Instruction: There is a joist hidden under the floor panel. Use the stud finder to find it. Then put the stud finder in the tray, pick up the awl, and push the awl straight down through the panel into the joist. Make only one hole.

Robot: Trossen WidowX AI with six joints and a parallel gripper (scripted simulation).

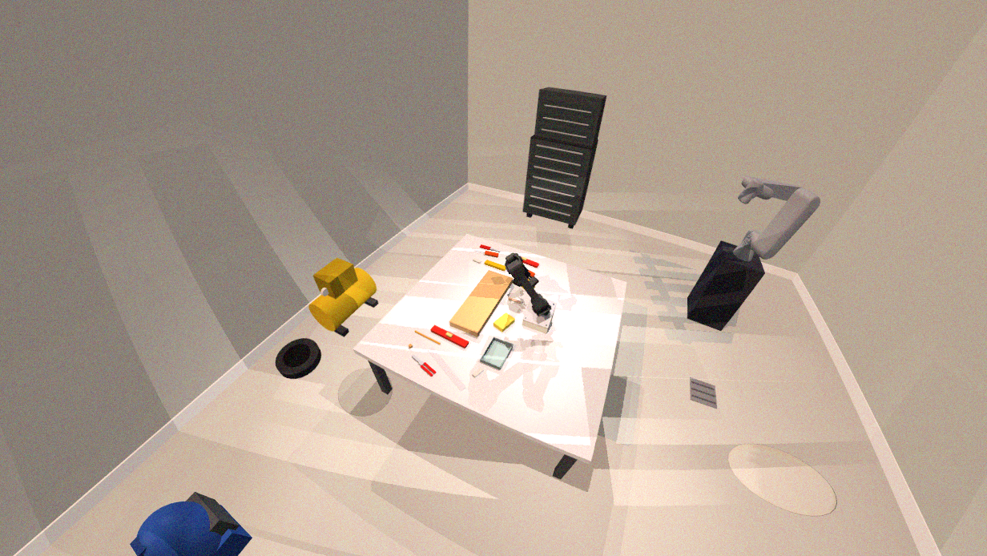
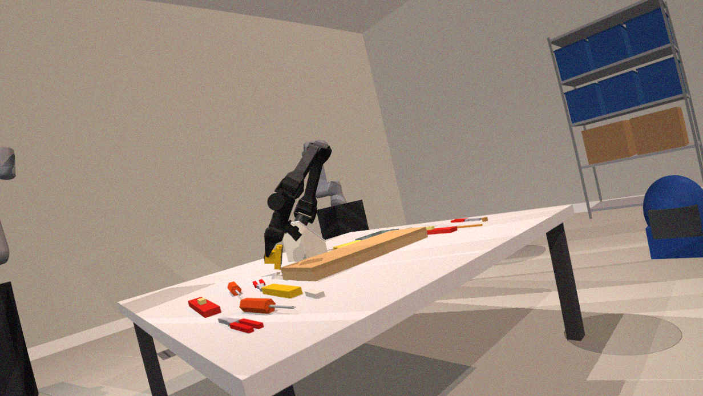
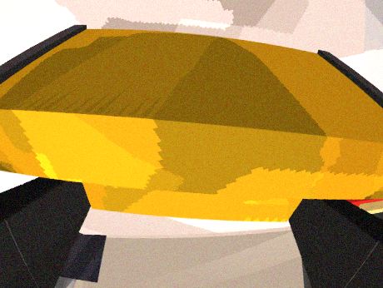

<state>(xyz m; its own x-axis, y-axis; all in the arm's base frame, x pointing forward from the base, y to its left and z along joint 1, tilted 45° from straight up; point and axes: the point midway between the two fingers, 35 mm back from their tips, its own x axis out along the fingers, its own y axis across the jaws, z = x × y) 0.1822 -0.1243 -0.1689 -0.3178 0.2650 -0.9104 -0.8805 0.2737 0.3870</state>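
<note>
The yellow stud finder lies 2 cm ahead of my gripper tip and 1 cm below it. The rest, counted from my gripper tip: yellow block: 34 cm to the left, 6 cm below, 1 cm ahead; then thin orange tool: 65 cm to the left, 33 cm ahead, 7 cm below; then shallow grey tray: 54 cm to the left, 6 cm below, 5 cm behind.
</note>
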